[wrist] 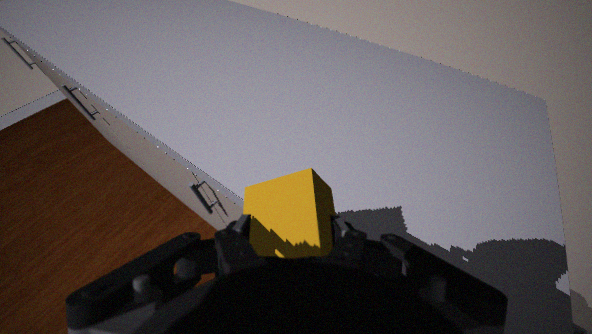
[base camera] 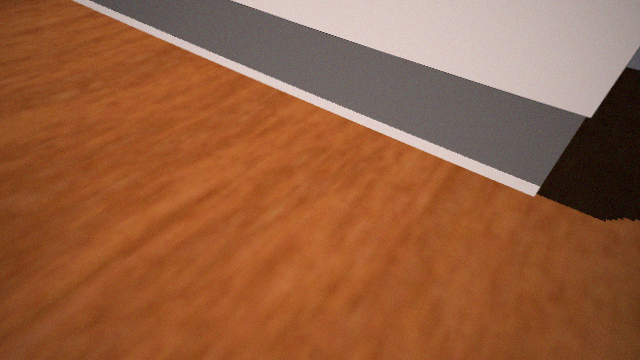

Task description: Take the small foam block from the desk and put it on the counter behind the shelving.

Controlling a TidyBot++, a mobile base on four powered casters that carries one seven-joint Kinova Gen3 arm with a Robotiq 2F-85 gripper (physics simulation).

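Places are measured from the arm's base along level axes (x ahead, y left, z up), in metres.
Pixels of known places: gripper, fingertip midpoint: (wrist: 290, 227).
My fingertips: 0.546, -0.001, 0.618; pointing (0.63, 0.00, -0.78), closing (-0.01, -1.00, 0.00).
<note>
Behind a point stands the place of what it marks, as x, y, z.
A yellow foam block (wrist: 282, 210) @(0.550, 0.005, 0.640) sits between the fingertips in the wrist view. My gripper (wrist: 290, 227) @(0.546, -0.001, 0.618) is shut on it, one finger against each side. The pale grey counter top (wrist: 320, 115) @(0.804, -0.058, 0.514) spreads out beyond and below the block. The gripper's dark shadow falls on the counter near its right end. How high the block is above the counter is hard to tell. In the base view the white front of the counter cabinet (base camera: 450, 40) @(0.500, -0.151, -0.209) shows above a grey recessed base. The desk and the shelving do not show in these views.
Cabinet doors with dark handles (wrist: 205, 197) @(0.768, 0.234, 0.247) run along the counter's left side. Orange-brown wooden floor (base camera: 250, 240) @(0.375, 0.054, -0.396) (wrist: 90, 200) @(1.076, 1.224, -0.396) lies in front of the cabinet. A beige wall (wrist: 500, 35) @(0.993, -0.477, 0.604) stands behind the counter. A dark shadow (base camera: 600, 165) @(0.531, -0.433, -0.396) lies beyond the cabinet's right corner.
</note>
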